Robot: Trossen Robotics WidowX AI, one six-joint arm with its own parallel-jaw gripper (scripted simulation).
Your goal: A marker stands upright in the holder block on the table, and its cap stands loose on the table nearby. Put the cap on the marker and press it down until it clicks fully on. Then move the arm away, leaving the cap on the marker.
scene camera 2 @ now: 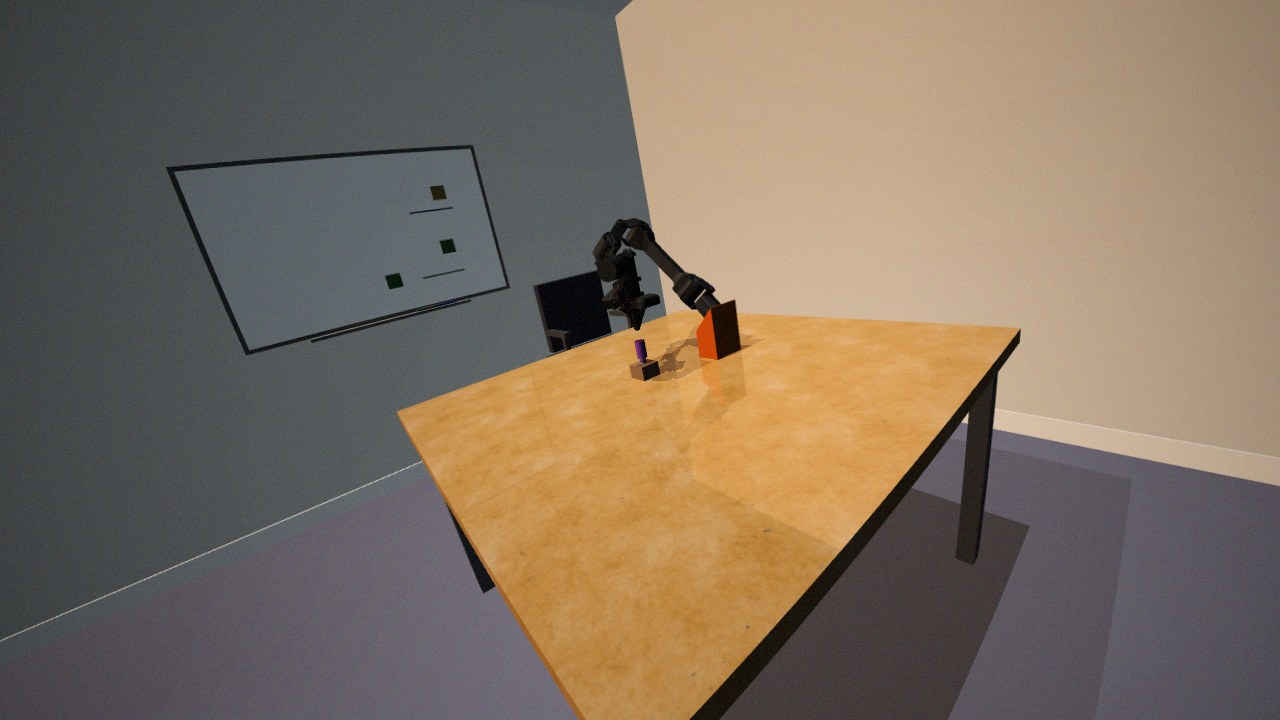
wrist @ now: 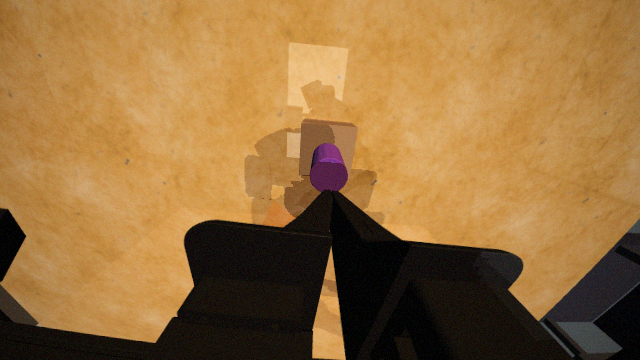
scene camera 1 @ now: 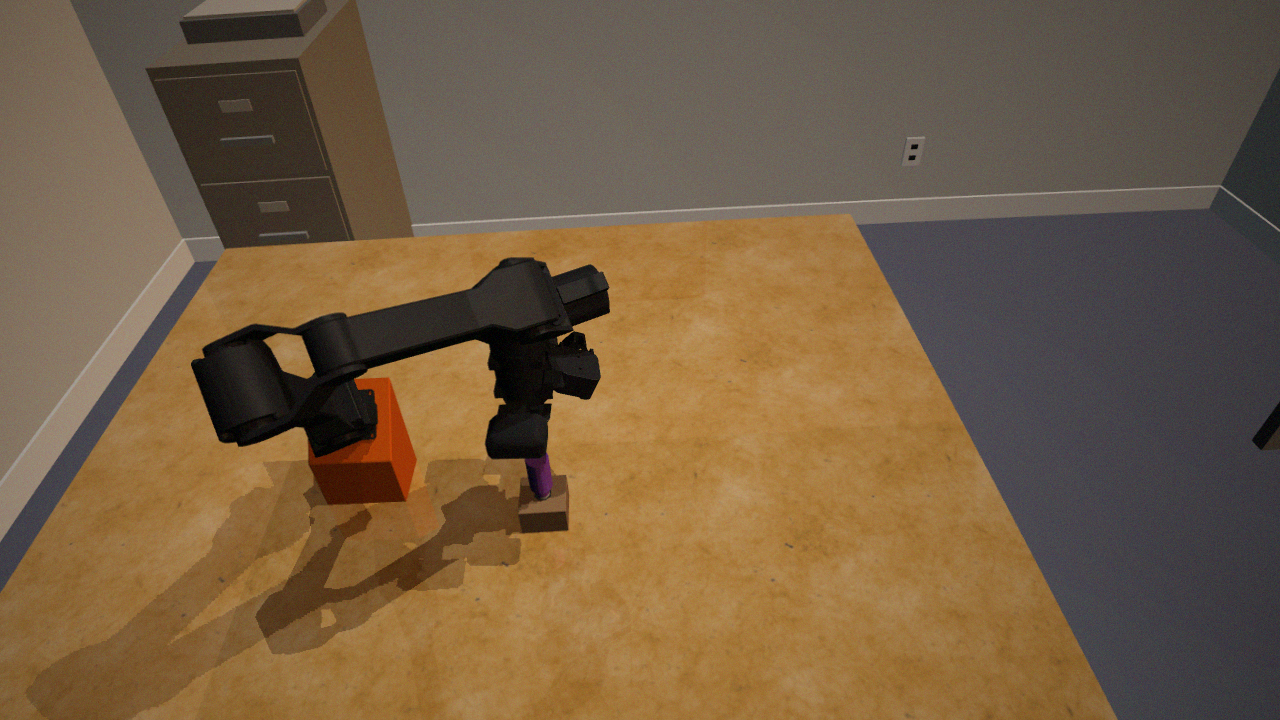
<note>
My gripper is shut, holding nothing. Further things: a purple cap.
My gripper shows as well in scene camera 2 and in the wrist view.
</note>
